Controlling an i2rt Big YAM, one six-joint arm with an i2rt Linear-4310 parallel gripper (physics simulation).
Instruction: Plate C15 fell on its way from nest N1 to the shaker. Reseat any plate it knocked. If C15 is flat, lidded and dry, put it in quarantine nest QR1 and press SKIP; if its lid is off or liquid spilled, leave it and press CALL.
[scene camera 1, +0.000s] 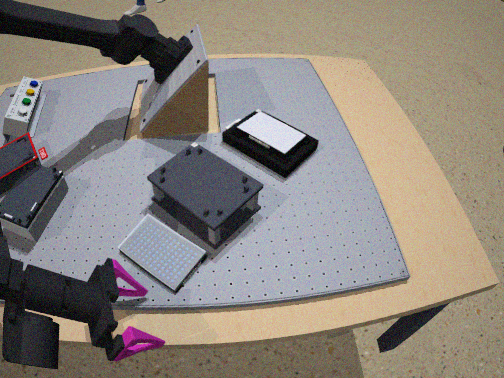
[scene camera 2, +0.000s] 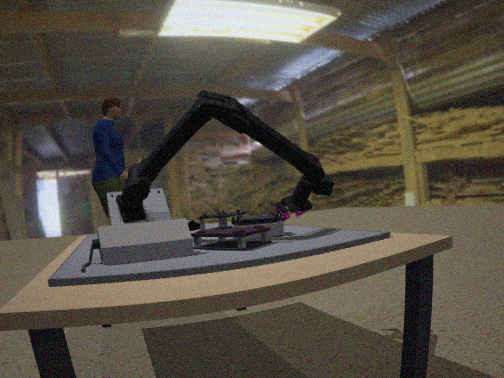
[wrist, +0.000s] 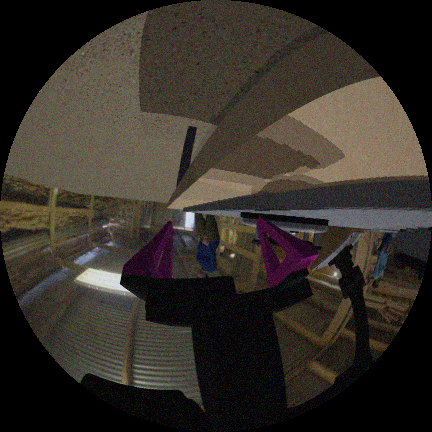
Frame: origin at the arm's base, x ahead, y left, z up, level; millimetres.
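Seen in the pictures: gripper, fingertip midpoint: (scene camera 1: 154, 317) (scene camera 2: 287, 219) (wrist: 215, 222); arm's base, origin of the base link: (scene camera 1: 174, 60) (scene camera 2: 130, 208) (wrist: 339, 253).
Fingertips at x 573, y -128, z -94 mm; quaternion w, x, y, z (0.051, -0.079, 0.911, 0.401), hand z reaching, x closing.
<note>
Pixels of each thing's top centre, then the offset from my fingertips to it. "*": a spot on its surface instead.
- red-outlined nest, middle of its top: (scene camera 1: 4, 157) (scene camera 2: 229, 228) dx -419, dy -323, dz +28 mm
- button box, surface spot: (scene camera 1: 22, 108) * dx -580, dy -297, dz +54 mm
- black block with a white-topped plate, middle of its top: (scene camera 1: 271, 130) dx -333, dy +295, dz +20 mm
- dark-topped grey nest, surface spot: (scene camera 1: 32, 195) * dx -264, dy -211, dz +38 mm
- grey box, middle of its top: (scene camera 2: 140, 222) (scene camera 1: 19, 93) dx -649, dy -320, dz +66 mm
A pale plate with a grid of wells (scene camera 1: 162, 252) lies on the pegboard beside the dark two-deck stand (scene camera 1: 205, 185); a dark edge shows at its right end. Its label is unreadable, and whether it is flat or lidded is unclear. No spill can be made out. My gripper (scene camera 1: 155, 317) (scene camera 2: 290, 214) (wrist: 215, 222) is open and empty, at the table's front edge, left of and in front of that plate. A red-outlined nest (scene camera 1: 17, 155) is partly cut off at the left. The button box (scene camera 1: 22, 106) has blue, yellow, green and white buttons; its labels are unreadable.
A black block with a white-topped plate (scene camera 1: 272, 131) stands behind the stand. A dark-topped grey nest (scene camera 1: 32, 195) is at the left. The arm's base is on a slanted bracket (scene camera 1: 200, 45). A grey box (scene camera 2: 145, 242) stands near the board's edge. A person (scene camera 2: 107, 150) stands behind the table.
</note>
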